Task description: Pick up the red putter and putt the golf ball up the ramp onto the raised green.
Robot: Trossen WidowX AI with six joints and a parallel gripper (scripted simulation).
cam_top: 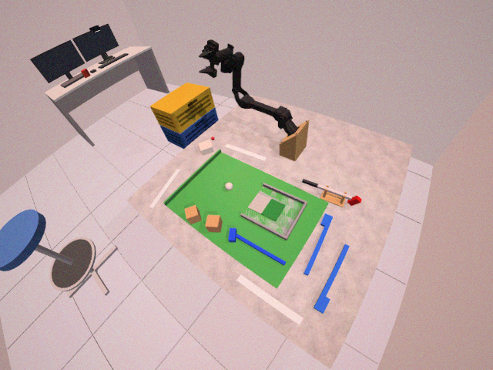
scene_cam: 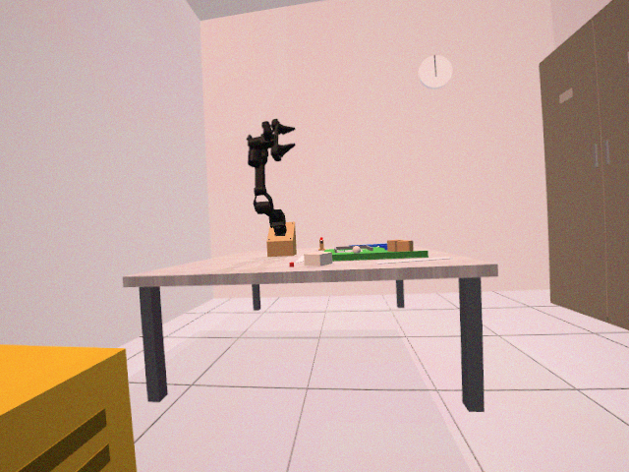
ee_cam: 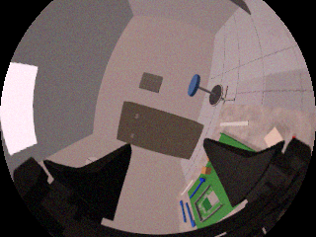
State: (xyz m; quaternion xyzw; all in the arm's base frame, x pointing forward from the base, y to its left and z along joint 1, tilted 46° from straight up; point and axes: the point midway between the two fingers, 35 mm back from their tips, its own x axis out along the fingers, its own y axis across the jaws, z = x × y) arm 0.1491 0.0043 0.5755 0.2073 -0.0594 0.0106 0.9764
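Now: the wooden stand 20 mm ahead of my gripper tip, 760 mm to the left of it and 510 mm below it. Round my gripper tip: white golf ball 240 mm ahead, 270 mm to the left, 520 mm below; green mat 290 mm ahead, 390 mm to the left, 540 mm below; pale block 80 mm ahead, 70 mm to the right, 520 mm below.
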